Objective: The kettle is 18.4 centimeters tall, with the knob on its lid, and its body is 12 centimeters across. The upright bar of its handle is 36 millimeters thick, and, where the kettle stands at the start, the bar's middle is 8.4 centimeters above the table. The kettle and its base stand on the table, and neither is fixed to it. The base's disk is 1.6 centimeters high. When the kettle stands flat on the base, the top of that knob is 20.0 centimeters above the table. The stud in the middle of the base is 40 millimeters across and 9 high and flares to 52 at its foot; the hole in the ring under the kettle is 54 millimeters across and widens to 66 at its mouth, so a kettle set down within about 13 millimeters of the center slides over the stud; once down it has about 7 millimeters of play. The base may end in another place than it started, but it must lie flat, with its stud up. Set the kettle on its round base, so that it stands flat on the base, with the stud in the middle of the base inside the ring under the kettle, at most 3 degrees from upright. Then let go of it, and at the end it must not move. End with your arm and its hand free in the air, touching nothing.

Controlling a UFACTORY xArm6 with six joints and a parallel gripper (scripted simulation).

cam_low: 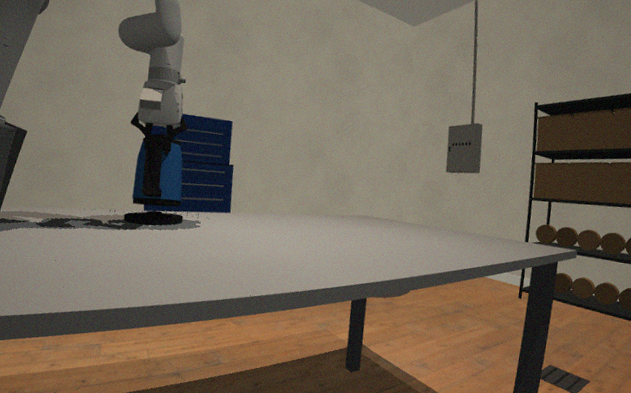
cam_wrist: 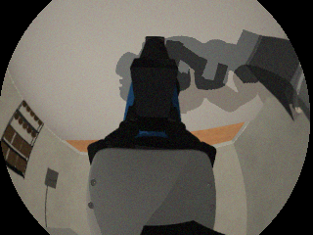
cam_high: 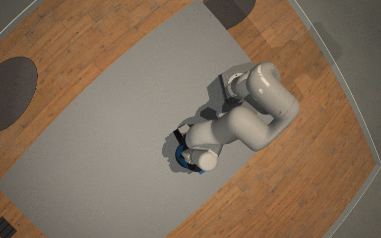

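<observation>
My gripper is now 1 cm short of the blue kettle, 3 cm to the right of it and 5 cm above it. Round my hand: round black base 3 cm ahead, 8 cm to the left, 18 cm below.
</observation>
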